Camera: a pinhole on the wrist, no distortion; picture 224 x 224 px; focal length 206.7 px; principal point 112.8 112.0 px. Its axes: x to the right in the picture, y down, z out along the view. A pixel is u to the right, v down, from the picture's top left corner.
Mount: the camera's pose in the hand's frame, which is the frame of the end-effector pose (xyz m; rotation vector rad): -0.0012 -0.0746 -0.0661 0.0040 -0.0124 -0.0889
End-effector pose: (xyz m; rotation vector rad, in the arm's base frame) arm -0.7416 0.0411 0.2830 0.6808 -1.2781 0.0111
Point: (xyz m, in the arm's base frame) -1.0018 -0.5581 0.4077
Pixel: 208 32
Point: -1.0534 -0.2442 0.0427
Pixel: 26 35
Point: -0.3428 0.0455 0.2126
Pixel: behind the camera
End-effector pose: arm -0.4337 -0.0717 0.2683 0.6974 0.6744 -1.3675
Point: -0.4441 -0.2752 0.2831
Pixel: 215 167
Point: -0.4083 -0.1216 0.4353
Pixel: 14 207
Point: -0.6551 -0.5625 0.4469
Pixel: 177 54
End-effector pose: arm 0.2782 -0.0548 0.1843 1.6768 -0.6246 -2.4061
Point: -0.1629 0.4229 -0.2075
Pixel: outside the picture
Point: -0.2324 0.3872 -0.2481
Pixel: outside the picture
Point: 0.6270 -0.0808 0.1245
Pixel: behind the camera
